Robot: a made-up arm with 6 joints.
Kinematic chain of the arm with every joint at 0, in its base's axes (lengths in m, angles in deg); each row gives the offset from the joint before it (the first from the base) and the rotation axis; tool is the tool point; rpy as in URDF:
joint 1: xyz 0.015 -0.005 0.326 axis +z
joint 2: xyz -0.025 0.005 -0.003 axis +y
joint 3: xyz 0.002 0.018 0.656 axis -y
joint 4: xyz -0.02 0.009 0 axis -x
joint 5: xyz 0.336 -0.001 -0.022 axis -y
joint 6: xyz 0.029 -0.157 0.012 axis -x
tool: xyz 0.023 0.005 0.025 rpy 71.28 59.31 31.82
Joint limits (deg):
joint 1: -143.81..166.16
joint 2: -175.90..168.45
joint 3: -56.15..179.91
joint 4: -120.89..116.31
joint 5: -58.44..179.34
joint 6: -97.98..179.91
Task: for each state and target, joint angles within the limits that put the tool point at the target. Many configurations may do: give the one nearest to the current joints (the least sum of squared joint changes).
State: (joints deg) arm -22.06 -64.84 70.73 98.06 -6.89 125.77
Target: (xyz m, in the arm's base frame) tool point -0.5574 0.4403 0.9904
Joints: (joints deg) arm -36.57 -63.96 21.26 97.30 -6.61 122.00
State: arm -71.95 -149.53 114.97 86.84 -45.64 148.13
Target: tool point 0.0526 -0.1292 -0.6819
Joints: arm -95.42 -175.90 98.89 110.86 -7.78 171.78
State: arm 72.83 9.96 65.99 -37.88 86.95 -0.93
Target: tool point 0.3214 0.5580 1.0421
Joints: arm 71.57 37.32 86.81 -39.83 52.93 -1.12
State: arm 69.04 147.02 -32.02 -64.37 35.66 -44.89
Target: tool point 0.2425 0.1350 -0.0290
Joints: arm 54.84 112.37 -32.67 -50.98 41.81 -44.10
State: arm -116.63 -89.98 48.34 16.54 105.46 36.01
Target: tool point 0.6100 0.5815 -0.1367
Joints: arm -141.63 -125.50 56.83 21.36 106.05 35.80
